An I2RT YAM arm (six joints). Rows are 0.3 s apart.
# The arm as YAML. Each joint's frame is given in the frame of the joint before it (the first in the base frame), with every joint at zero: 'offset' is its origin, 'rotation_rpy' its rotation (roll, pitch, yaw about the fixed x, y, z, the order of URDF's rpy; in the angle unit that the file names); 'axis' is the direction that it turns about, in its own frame. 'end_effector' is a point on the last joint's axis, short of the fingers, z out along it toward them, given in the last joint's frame.
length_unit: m
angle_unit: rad
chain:
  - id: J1
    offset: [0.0, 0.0, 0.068]
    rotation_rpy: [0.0, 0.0, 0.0]
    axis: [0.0, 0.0, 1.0]
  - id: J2
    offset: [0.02, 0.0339, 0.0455]
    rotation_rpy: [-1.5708, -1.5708, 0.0]
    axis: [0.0, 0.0, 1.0]
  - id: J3
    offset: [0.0, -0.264, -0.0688]
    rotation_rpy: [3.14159, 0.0, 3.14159]
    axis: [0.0, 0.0, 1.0]
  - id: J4
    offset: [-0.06, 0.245, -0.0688]
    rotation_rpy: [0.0, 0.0, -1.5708]
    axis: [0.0, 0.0, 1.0]
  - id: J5
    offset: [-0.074, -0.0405, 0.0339]
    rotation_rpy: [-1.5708, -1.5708, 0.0]
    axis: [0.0, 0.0, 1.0]
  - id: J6
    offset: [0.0, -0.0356, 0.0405]
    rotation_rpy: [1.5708, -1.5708, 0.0]
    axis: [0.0, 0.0, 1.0]
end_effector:
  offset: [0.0, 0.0, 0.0]
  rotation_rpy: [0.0, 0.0, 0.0]
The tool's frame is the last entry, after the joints.
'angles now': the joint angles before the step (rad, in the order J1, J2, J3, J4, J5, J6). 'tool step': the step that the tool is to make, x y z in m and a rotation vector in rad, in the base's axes. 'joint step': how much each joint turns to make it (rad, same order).
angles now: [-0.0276 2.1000 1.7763 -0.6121 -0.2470 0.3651]
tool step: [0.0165 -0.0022 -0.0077 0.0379 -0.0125 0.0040]
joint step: [-0.0062 0.0686 0.0715 0.0125 -0.0367 0.0153]
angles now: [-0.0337 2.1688 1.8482 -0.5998 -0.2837 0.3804]
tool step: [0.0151 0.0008 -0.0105 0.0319 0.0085 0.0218]
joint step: [0.0000 0.0752 0.0813 -0.0152 -0.0383 0.0017]
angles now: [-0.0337 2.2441 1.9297 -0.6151 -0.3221 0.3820]
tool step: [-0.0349 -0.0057 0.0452 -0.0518 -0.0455 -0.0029]
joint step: [-0.0123 -0.1762 -0.1068 -0.0338 0.0337 -0.0398]
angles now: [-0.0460 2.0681 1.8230 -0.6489 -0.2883 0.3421]
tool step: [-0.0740 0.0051 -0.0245 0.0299 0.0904 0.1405]
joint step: [-0.0046 -0.2396 -0.4021 0.0337 -0.1044 -0.1103]
